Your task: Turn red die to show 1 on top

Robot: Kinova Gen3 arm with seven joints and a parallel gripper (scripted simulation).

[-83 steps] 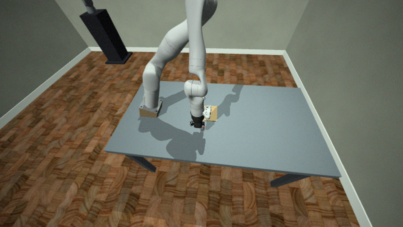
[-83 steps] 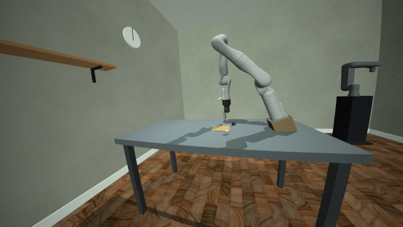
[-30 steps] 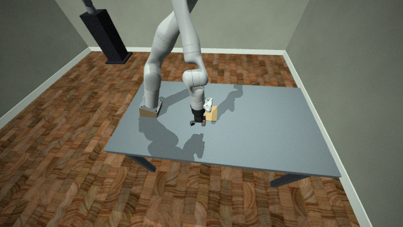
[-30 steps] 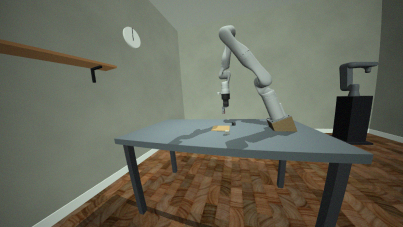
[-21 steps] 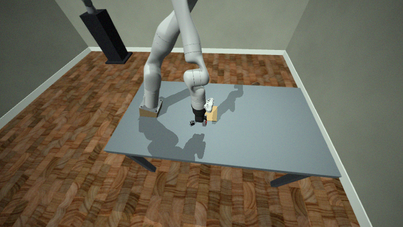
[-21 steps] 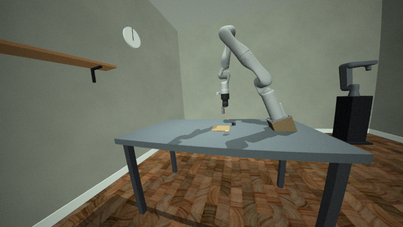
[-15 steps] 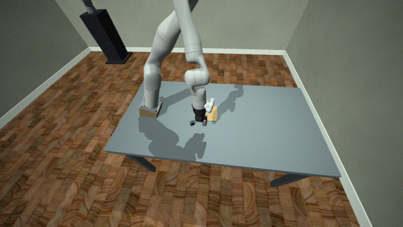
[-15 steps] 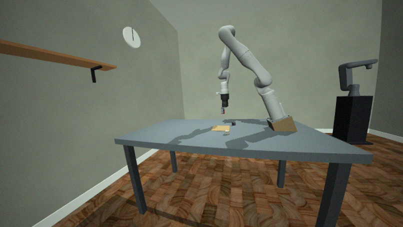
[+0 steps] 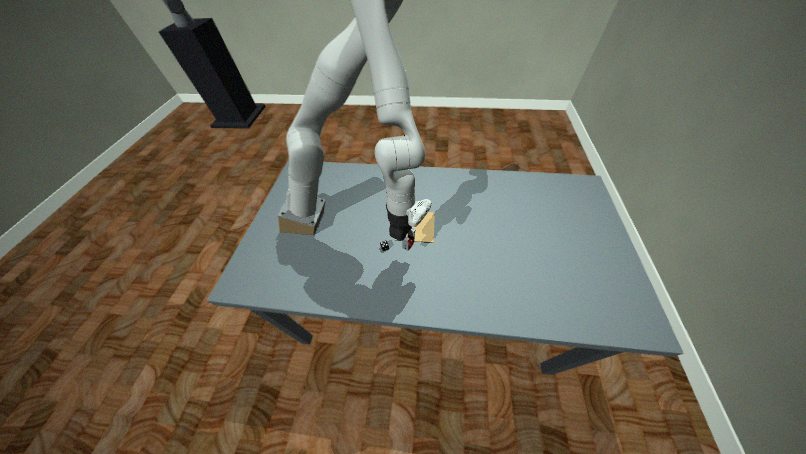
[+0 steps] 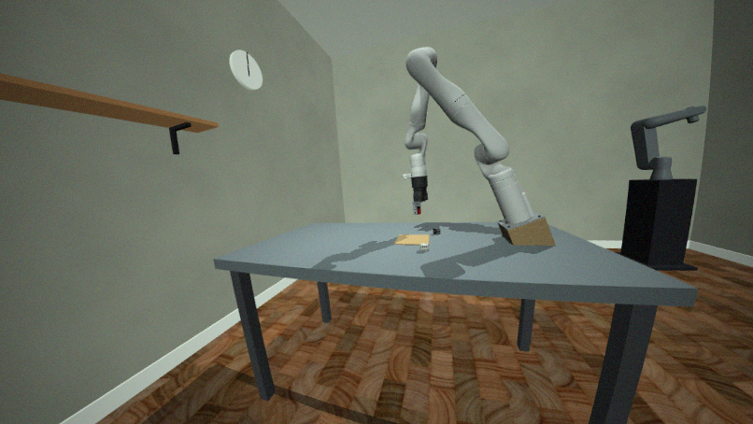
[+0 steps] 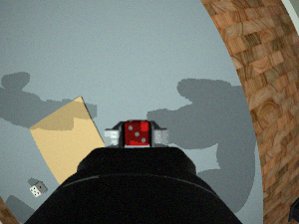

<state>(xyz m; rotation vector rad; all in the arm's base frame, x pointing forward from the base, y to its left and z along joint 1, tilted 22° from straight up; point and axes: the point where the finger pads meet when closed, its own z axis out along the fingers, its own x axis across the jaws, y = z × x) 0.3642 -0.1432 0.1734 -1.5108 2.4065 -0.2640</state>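
Right now my hand is 14 cm to the right of the tan mat, 11 cm above it and 1 cm short of it. Round my hand: black die (10 cm below, 9 cm behind, 4 cm to the left); then red die (1 cm below); then white die (28 cm to the left, 10 cm below, 4 cm behind).
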